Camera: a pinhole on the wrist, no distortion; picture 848 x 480 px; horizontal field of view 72.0 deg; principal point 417.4 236.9 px. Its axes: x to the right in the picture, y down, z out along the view. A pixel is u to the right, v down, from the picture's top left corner.
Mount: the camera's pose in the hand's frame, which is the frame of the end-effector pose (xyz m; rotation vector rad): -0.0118 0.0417 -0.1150 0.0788 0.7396 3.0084
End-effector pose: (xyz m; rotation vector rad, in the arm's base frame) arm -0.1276 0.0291 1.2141 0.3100 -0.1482 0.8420
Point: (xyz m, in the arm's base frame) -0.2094 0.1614 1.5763
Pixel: 269 275
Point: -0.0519 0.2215 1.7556
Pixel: 112 369
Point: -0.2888 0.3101 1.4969
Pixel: 210 28
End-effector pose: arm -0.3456 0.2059 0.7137 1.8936 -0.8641 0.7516
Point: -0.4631 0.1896 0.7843
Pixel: 440 18
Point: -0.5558 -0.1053 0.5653
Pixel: 637 305
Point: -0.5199 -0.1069 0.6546
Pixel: 522 268
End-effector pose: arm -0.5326 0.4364 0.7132 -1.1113 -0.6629 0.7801
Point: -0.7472 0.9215 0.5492
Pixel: 175 211
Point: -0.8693 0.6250 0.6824
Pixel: 482 397
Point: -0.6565 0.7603 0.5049
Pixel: 187 112
